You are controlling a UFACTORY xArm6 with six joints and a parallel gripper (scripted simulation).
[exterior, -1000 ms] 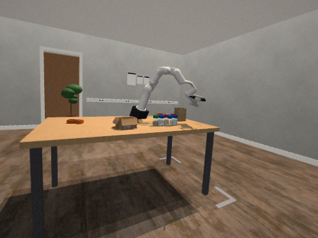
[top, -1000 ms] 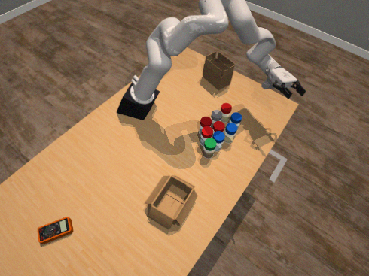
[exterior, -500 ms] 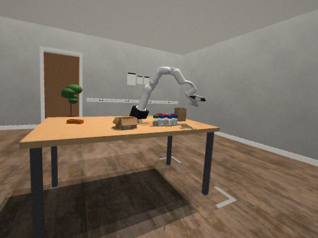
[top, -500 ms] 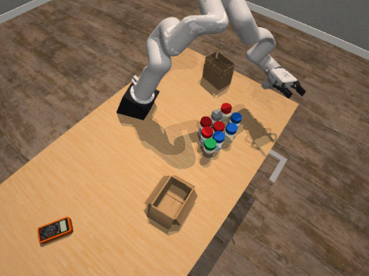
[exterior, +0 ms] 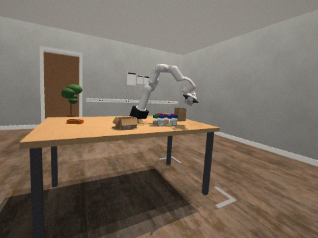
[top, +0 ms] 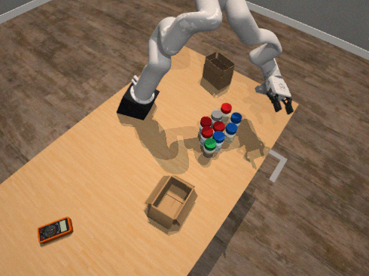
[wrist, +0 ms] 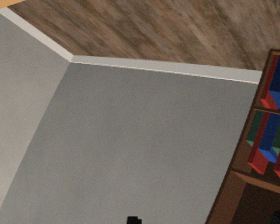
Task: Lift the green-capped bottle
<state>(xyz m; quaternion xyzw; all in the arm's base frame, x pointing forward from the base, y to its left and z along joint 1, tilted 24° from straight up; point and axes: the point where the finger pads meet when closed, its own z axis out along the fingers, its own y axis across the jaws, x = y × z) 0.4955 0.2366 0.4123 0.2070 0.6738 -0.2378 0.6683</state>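
Right now my hand is 22 cm above the blue-capped bottle, 21 cm to the left of it and 16 cm past it. Round my hand: orange multimeter 99 cm to the right, 33 cm behind, 25 cm below; brown box 48 cm behind, 21 cm below, 16 cm to the left; red-capped bottle 23 cm to the right, 22 cm below, 21 cm behind.
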